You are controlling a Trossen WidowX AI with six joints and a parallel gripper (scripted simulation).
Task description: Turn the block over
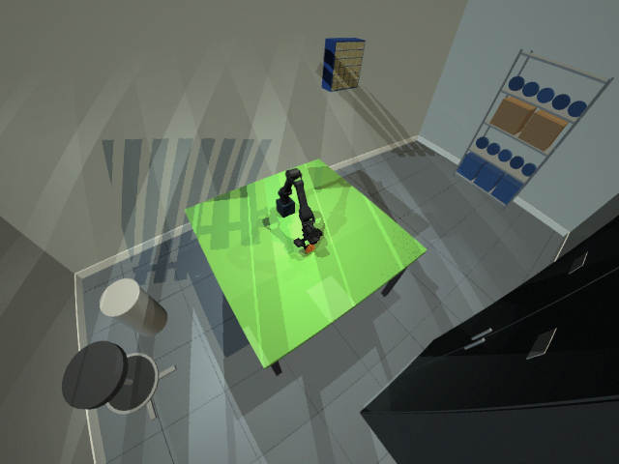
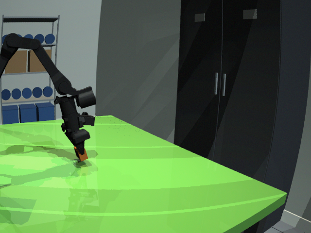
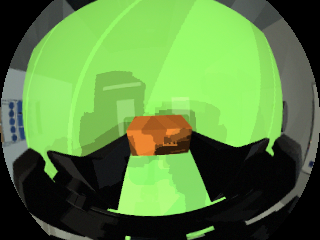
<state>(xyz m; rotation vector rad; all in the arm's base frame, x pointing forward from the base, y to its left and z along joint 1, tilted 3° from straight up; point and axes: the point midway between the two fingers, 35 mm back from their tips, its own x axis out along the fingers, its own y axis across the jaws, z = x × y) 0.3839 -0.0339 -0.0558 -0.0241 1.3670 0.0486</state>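
Right now the orange block is 10 mm below my gripper tip and 10 mm behind it.
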